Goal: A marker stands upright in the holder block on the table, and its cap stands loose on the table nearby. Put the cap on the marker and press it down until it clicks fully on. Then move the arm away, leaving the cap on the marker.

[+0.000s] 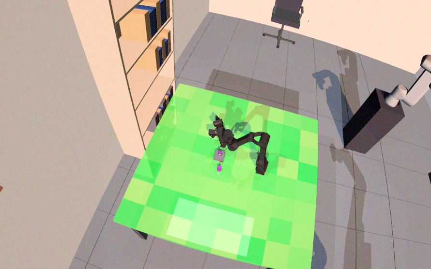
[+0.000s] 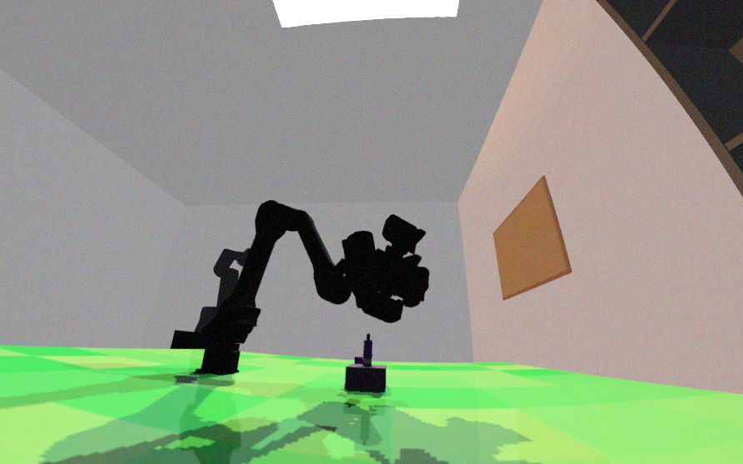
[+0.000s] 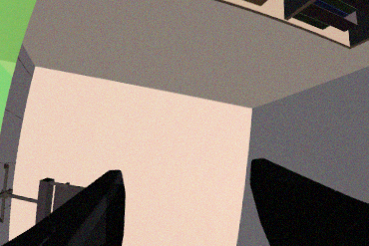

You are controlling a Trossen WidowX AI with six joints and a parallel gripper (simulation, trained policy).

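My gripper tip is now 110 mm past the purple cap, 280 mm to the right of it and 190 mm above it. From my gripper tip the other things lie so: grey holder block: 90 mm behind, 180 mm to the left, 200 mm below.
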